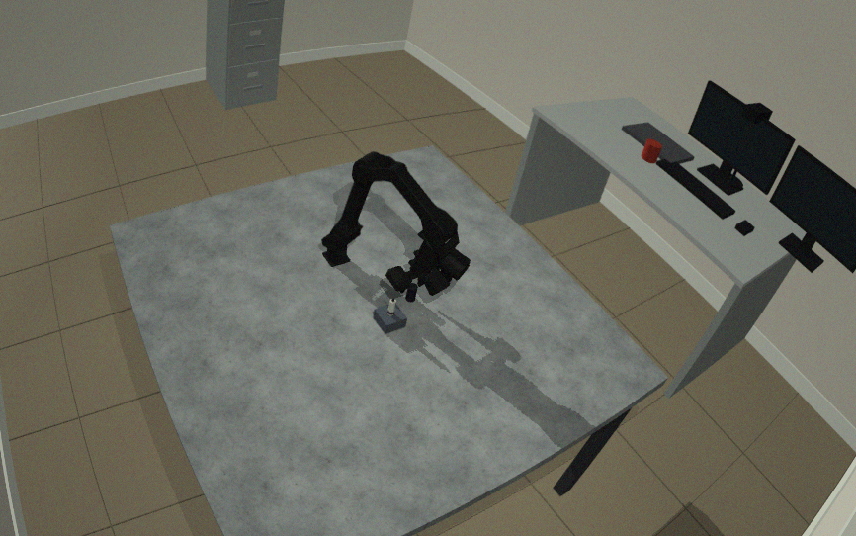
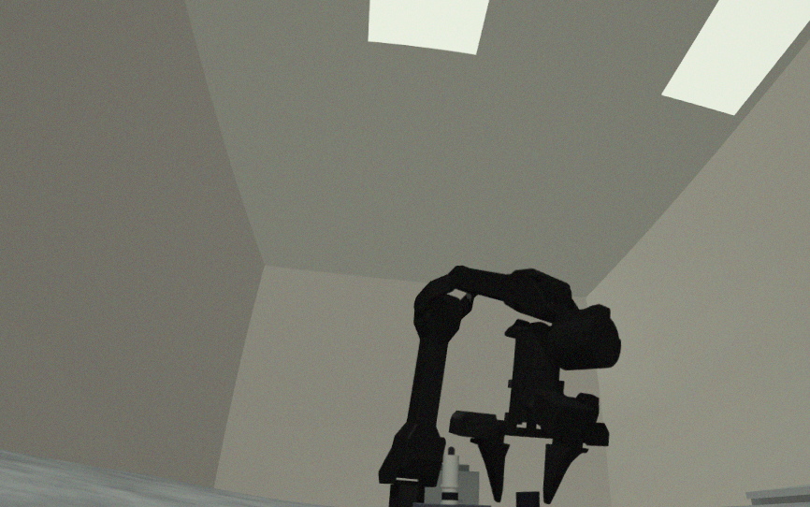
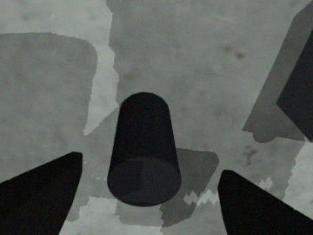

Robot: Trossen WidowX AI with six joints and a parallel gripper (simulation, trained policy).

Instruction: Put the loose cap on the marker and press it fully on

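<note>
Now: gripper tip 10 mm above the black cap. Also, from my gripper tip: white marker (60 mm ahead, 100 mm to the right, 30 mm above).
</note>
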